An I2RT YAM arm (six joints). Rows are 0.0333 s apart.
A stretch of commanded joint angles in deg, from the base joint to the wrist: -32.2 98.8 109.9 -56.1 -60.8 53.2; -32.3 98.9 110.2 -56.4 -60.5 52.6; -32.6 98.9 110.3 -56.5 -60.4 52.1; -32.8 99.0 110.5 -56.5 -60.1 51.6; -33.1 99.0 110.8 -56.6 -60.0 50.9; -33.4 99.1 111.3 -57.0 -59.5 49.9; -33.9 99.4 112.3 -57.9 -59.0 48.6; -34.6 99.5 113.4 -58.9 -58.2 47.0; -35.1 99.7 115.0 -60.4 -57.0 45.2; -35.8 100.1 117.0 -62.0 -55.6 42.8; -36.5 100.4 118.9 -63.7 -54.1 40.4; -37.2 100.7 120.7 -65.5 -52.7 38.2; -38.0 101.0 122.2 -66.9 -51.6 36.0; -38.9 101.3 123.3 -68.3 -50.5 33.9; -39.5 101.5 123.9 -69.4 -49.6 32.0; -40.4 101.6 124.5 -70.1 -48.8 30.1; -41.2 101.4 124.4 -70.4 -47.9 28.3; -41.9 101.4 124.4 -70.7 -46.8 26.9; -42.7 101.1 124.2 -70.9 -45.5 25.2; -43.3 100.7 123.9 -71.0 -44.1 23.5
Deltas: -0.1 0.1 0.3 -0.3 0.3 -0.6; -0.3 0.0 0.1 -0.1 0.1 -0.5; -0.2 0.1 0.2 0.0 0.3 -0.5; -0.3 0.0 0.3 -0.1 0.1 -0.7; -0.3 0.1 0.5 -0.4 0.5 -1.0; -0.5 0.3 1.0 -0.9 0.5 -1.3; -0.7 0.1 1.1 -1.0 0.8 -1.6; -0.5 0.2 1.6 -1.5 1.2 -1.8; -0.7 0.4 2.0 -1.6 1.4 -2.4; -0.7 0.3 1.9 -1.7 1.5 -2.4; -0.7 0.3 1.8 -1.8 1.4 -2.2; -0.8 0.3 1.5 -1.4 1.1 -2.2; -0.9 0.3 1.1 -1.4 1.1 -2.1; -0.6 0.2 0.6 -1.1 0.9 -1.9; -0.9 0.1 0.6 -0.7 0.8 -1.9; -0.8 -0.2 -0.1 -0.3 0.9 -1.8; -0.7 0.0 0.0 -0.3 1.1 -1.4; -0.8 -0.3 -0.2 -0.2 1.3 -1.7; -0.6 -0.4 -0.3 -0.1 1.4 -1.7
